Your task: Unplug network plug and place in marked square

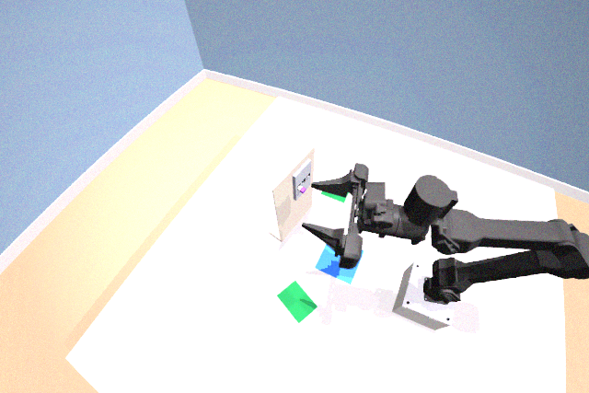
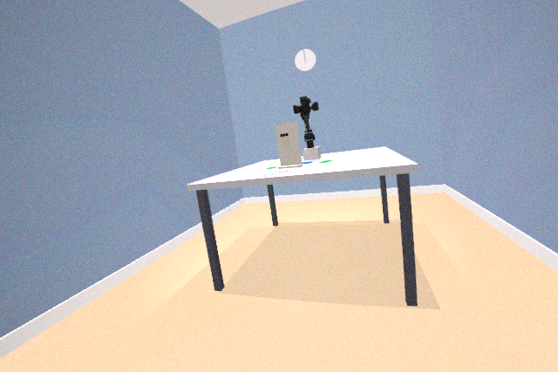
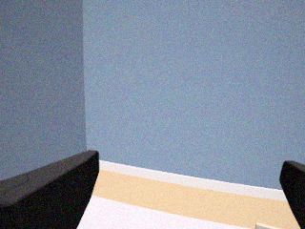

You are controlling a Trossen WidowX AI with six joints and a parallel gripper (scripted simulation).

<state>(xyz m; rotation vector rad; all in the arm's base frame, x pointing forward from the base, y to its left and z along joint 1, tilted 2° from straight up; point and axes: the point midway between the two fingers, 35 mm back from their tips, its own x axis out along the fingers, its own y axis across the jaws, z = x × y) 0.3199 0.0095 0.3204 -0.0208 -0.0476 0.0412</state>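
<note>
Right now the network plug is 19 cm below my gripper tip, 15 cm to the right of it and 6 cm ahead of it. Round my gripper tip: blue marked square (41 cm below, 10 cm behind, 7 cm to the right); upright panel (27 cm below, 17 cm to the right, 7 cm ahead).
</note>
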